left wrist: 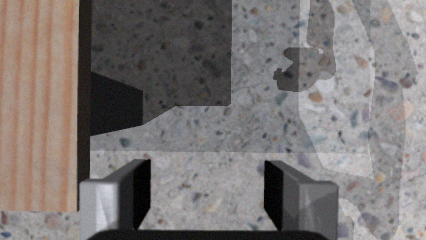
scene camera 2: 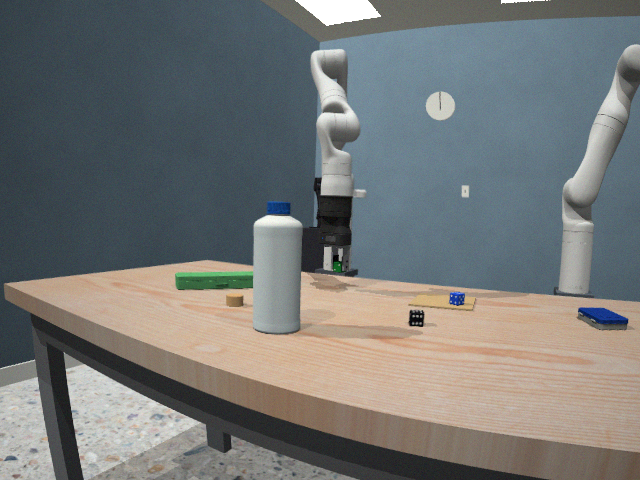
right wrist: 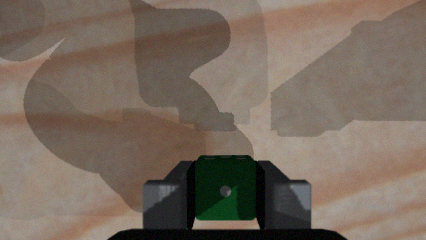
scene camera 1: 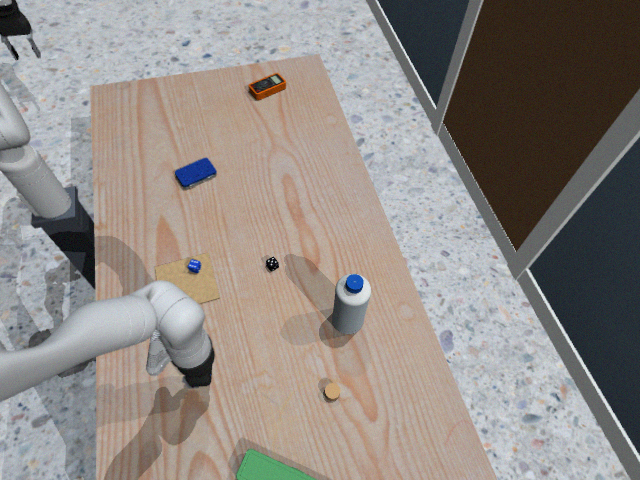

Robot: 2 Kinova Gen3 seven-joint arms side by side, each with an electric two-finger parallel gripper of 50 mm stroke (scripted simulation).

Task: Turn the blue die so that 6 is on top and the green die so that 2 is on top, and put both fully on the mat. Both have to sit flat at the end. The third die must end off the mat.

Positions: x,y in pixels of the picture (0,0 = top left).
A tan mat shows in scene camera 2 and in scene camera 1; in the left wrist view it is out of frame, in the right wrist view it is out of frame. A white bottle shows in scene camera 2 (277,255) and in scene camera 1 (352,296); in the left wrist view it is out of frame, in the right wrist view it is out of frame. The same spot on the tan mat: (scene camera 1: 201,287) is (scene camera 2: 431,302).
